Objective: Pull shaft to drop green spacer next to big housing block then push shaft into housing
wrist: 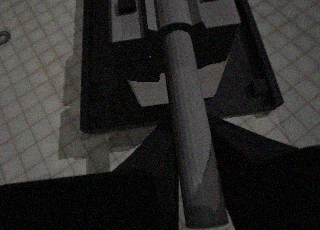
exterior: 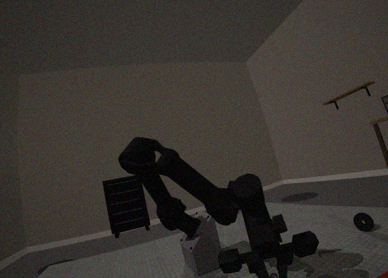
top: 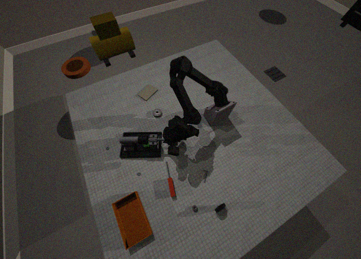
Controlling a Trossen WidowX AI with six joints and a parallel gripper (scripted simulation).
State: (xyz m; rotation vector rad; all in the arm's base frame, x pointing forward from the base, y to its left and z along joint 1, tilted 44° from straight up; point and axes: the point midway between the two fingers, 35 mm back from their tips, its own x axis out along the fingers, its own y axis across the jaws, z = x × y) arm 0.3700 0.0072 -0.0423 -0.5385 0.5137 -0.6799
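Right now the grey shaft is 40 mm ahead of my gripper tip, 20 mm to the right of it and 20 mm above it. Also, from my gripper tip: dark spacer 90 mm ahead, 40 mm to the right, 20 mm above; green spacer 90 mm ahead, 40 mm to the right, 40 mm below; orange tray 290 mm ahead, 270 mm to the left, 50 mm below.
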